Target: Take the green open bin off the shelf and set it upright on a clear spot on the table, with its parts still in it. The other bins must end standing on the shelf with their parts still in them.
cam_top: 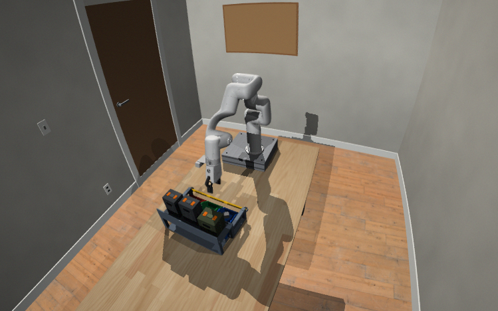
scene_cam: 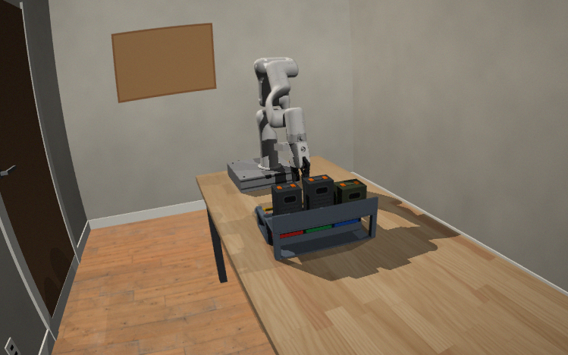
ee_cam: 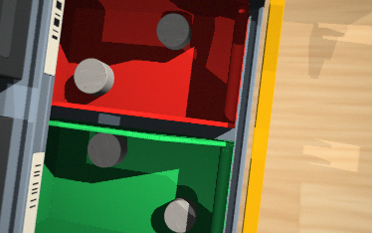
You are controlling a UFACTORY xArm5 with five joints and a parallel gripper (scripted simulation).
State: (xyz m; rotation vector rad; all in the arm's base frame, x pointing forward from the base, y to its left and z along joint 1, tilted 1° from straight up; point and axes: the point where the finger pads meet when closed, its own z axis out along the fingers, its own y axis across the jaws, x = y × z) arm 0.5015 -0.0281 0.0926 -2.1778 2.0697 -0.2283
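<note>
Now: the yellow bar 10 cm below my hand. Also, from my hand: blue open bin: 11 cm ahead, 11 cm to the left, 12 cm below; grey shelf: 13 cm ahead, 1 cm to the right, 9 cm below; green open bin: 10 cm ahead, 1 cm to the right, 12 cm below.
</note>
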